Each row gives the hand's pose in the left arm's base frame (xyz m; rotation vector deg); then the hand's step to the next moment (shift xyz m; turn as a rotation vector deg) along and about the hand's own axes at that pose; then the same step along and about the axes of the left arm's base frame.
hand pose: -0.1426 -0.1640 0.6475 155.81 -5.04 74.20
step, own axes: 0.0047 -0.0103 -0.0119 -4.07 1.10 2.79
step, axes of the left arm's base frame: -0.0051 0.0119 0.0101 -0.54 -1.49 -4.80
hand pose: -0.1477 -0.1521 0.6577 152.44 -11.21 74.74
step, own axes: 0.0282 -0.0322 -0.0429 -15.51 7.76 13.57
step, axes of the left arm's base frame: -0.0097 0.0393 0.0451 -0.48 -9.79 -19.72
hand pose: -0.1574 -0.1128 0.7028 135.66 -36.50 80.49
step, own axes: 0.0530 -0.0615 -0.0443 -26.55 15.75 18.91
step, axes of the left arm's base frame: 0.0215 0.0622 0.0650 -5.31 -16.78 -31.63
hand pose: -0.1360 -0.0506 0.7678 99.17 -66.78 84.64
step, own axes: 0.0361 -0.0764 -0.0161 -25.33 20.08 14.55
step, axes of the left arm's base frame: 0.0604 0.0395 0.0469 -11.17 -15.30 -29.96
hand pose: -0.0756 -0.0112 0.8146 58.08 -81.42 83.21
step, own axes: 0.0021 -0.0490 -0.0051 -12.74 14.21 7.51
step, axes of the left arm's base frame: 0.0459 0.0052 0.0174 -9.52 -7.89 -16.36
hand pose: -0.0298 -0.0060 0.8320 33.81 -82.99 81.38
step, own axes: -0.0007 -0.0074 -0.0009 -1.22 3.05 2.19
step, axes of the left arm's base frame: 0.0070 -0.0008 0.0026 -2.82 -1.80 -2.09
